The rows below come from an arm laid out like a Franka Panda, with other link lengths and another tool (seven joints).
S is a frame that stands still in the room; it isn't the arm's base.
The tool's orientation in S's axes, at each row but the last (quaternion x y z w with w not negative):
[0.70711, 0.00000, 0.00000, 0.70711]
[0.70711, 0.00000, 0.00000, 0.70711]
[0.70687, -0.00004, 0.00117, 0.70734]
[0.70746, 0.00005, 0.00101, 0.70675]
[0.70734, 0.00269, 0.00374, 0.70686]
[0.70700, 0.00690, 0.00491, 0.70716]
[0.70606, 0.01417, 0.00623, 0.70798]
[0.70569, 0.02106, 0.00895, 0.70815]
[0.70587, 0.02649, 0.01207, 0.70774]
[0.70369, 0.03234, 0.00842, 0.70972]
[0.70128, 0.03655, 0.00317, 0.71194]
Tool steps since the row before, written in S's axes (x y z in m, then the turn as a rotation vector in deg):
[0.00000, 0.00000, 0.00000, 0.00, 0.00, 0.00]
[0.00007, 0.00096, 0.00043, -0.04, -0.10, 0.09]
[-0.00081, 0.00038, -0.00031, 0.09, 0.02, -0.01]
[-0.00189, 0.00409, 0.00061, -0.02, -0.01, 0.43]
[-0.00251, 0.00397, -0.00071, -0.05, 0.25, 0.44]
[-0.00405, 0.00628, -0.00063, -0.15, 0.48, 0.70]
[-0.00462, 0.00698, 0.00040, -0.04, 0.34, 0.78]
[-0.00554, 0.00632, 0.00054, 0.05, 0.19, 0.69]
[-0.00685, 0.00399, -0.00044, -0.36, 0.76, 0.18]
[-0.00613, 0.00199, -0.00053, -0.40, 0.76, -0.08]
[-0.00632, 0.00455, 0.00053, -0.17, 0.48, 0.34]
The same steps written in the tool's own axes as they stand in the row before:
[0.00000, 0.00000, 0.00000, 0.00, 0.00, 0.00]
[0.00007, 0.00043, -0.00096, -0.04, 0.09, 0.10]
[-0.00081, -0.00031, -0.00038, 0.09, -0.01, -0.02]
[-0.00188, 0.00061, -0.00409, -0.02, 0.43, 0.01]
[-0.00247, -0.00071, -0.00399, -0.05, 0.44, -0.25]
[-0.00394, -0.00064, -0.00635, -0.14, 0.70, -0.48]
[-0.00442, 0.00037, -0.00711, -0.04, 0.78, -0.34]
[-0.00528, 0.00047, -0.00655, 0.05, 0.69, -0.19]
[-0.00661, -0.00057, -0.00436, -0.32, 0.18, -0.78]
[-0.00598, -0.00072, -0.00234, -0.35, -0.09, -0.78]
[-0.00607, 0.00031, -0.00489, -0.16, 0.34, -0.48]

